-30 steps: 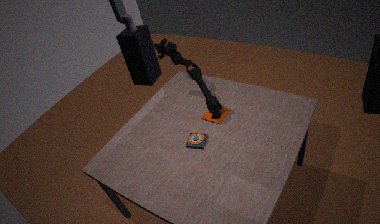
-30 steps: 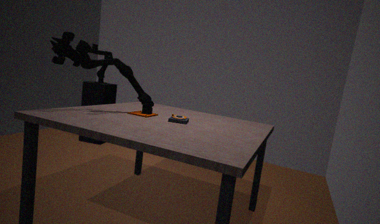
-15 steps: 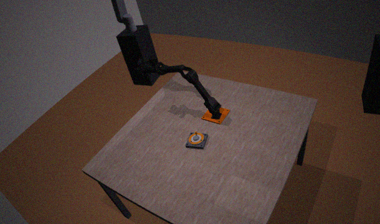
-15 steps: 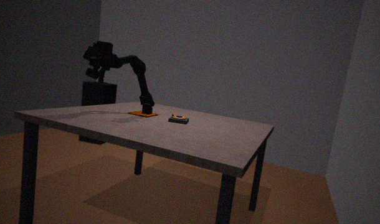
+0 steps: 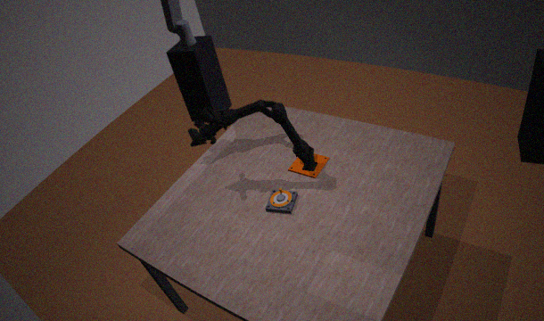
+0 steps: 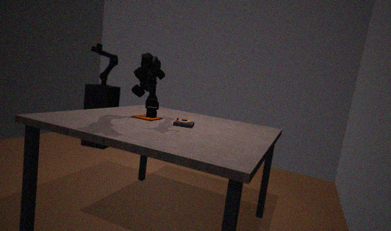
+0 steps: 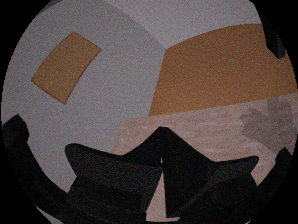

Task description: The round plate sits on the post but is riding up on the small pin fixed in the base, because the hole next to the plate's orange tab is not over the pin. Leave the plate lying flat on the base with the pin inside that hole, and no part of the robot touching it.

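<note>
Now: the round plate 6 cm ahead of my gripper tip, 48 cm to the left of it and 20 cm below it. Also, from my gripper tip: grey base 8 cm ahead, 49 cm to the left, 21 cm below.
</note>
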